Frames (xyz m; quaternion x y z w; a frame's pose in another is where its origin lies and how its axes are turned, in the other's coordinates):
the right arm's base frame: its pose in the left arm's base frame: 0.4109 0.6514 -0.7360 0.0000 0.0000 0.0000 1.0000
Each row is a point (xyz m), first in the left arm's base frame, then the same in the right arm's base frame.
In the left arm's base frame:
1: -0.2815 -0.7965 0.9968
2: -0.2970 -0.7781 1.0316
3: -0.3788 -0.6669 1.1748
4: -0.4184 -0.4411 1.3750
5: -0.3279 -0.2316 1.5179
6: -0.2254 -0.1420 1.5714
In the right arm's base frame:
1: -0.6924 -1.4479 1.7328
2: -0.7079 -1.4295 1.7676
3: -0.7897 -1.3183 1.9108
4: -0.8293 -1.0925 2.1110
5: -0.7388 -0.8830 2.2539
6: -0.6363 -0.7934 2.3074

